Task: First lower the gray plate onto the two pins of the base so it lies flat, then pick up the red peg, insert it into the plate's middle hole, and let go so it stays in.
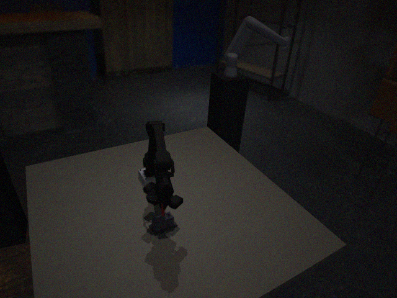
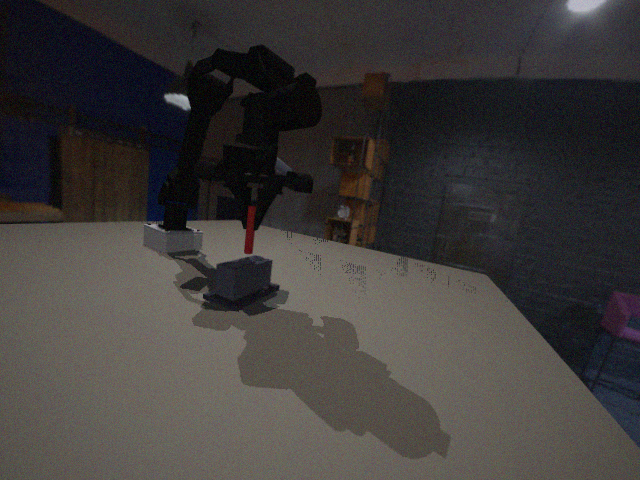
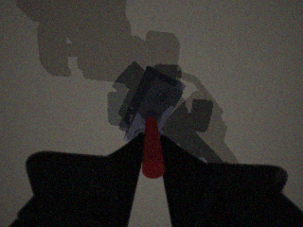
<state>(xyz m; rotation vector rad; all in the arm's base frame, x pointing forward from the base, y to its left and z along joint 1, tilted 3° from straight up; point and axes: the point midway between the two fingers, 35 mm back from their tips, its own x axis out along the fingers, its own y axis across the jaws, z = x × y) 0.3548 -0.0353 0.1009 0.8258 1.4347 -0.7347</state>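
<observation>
My gripper tip is now right at the red peg. Round my gripper tip: dark flat base (110 mm below); gray plate (70 mm below).
</observation>
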